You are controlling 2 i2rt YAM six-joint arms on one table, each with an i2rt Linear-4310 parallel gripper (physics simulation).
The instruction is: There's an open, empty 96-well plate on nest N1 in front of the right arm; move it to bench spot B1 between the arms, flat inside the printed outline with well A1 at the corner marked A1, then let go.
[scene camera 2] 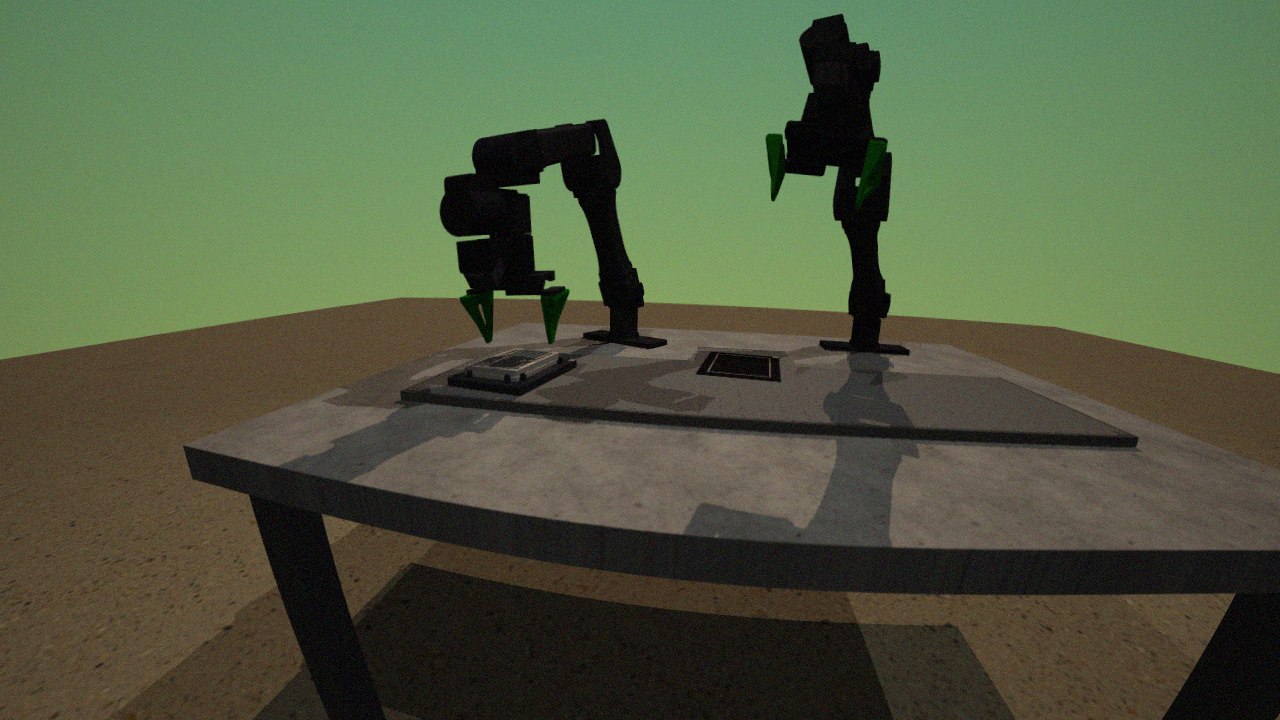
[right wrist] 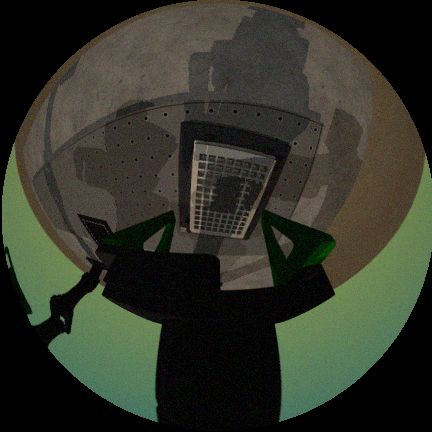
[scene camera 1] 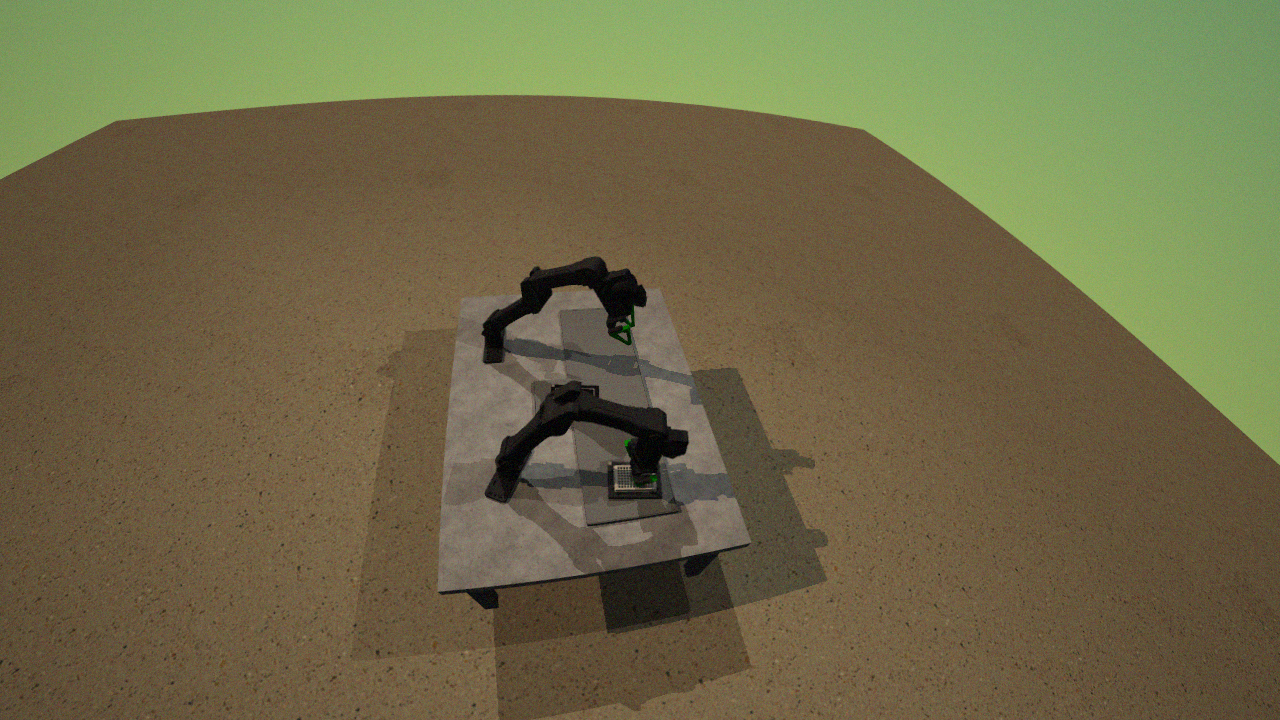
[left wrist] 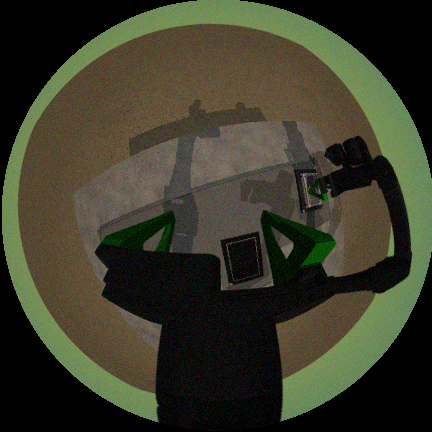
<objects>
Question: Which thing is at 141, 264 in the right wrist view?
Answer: My right gripper.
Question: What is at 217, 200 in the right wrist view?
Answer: A well plate.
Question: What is my left gripper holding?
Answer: Nothing.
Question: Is my right gripper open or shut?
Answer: Open.
</objects>
